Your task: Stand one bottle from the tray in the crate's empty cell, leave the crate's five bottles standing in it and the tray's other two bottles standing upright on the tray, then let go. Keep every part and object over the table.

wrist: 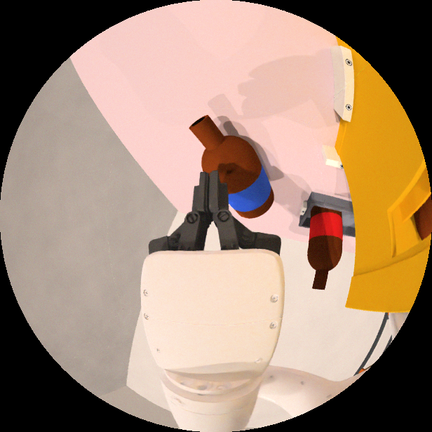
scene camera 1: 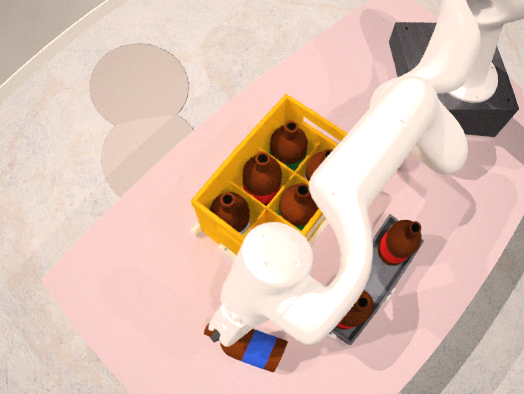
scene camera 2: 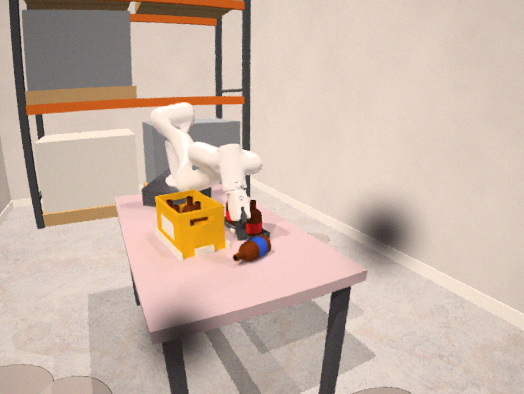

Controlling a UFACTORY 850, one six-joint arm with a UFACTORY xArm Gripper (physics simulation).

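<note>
A brown bottle with a blue label (scene camera 1: 259, 349) (scene camera 2: 255, 248) (wrist: 250, 192) lies on its side on the table. My gripper (scene camera 1: 215, 336) (scene camera 2: 242, 235) (wrist: 211, 180) is shut and empty, its fingertips over or near this bottle's shoulder; contact is unclear. The yellow crate (scene camera 1: 210, 225) (scene camera 2: 200, 232) (wrist: 385, 125) holds several upright brown bottles. Its empty cell is at the corner partly hidden by the wrist in scene camera 1. The grey tray (scene camera 1: 380, 280) (wrist: 325, 201) holds two upright red-label bottles, one at the far end (scene camera 1: 400, 242) and one at the near end (scene camera 1: 357, 310) (scene camera 2: 254, 222), partly behind the arm.
The pink table (scene camera 1: 150, 270) (scene camera 2: 225, 290) carries everything. My arm reaches from its dark base (scene camera 1: 470, 117) over the crate's side and the tray. The lying bottle is beyond the tray's near end, towards the table's end. A shelf rack (scene camera 2: 246, 65) stands behind the table.
</note>
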